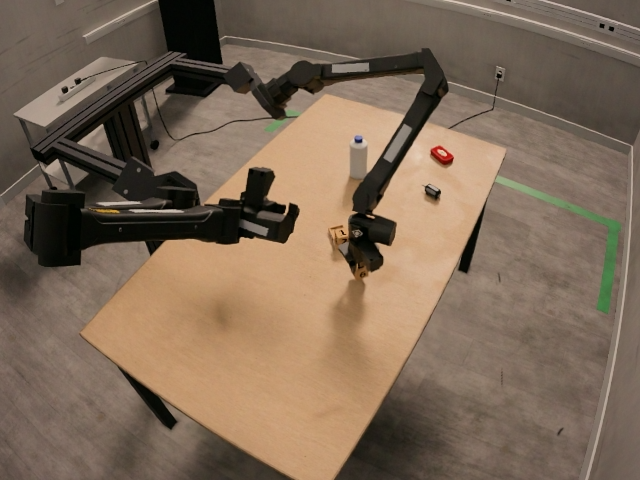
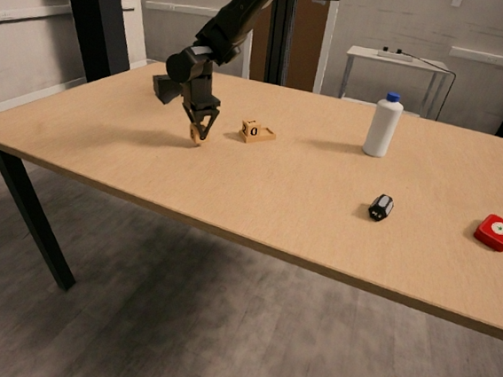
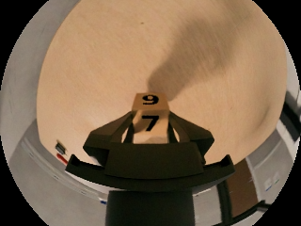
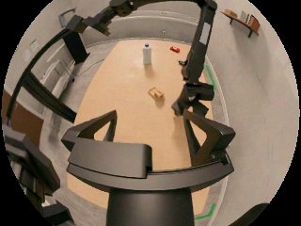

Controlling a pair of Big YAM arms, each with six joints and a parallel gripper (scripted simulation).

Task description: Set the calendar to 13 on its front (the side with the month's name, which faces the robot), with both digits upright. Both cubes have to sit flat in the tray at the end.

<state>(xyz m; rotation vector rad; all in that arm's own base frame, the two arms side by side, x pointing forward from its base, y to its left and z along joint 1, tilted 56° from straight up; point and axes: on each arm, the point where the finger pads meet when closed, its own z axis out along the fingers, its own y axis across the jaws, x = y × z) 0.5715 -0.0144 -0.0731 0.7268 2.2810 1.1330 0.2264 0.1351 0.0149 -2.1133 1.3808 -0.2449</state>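
The wooden cube is right at my left hand. From my left hand the other things lie so: wooden digit cube (11 cm to the left, 10 cm behind, 1 cm below); black object (45 cm to the left, 11 cm ahead, 2 cm below); wooden tray (13 cm to the left, 11 cm behind, 3 cm below).
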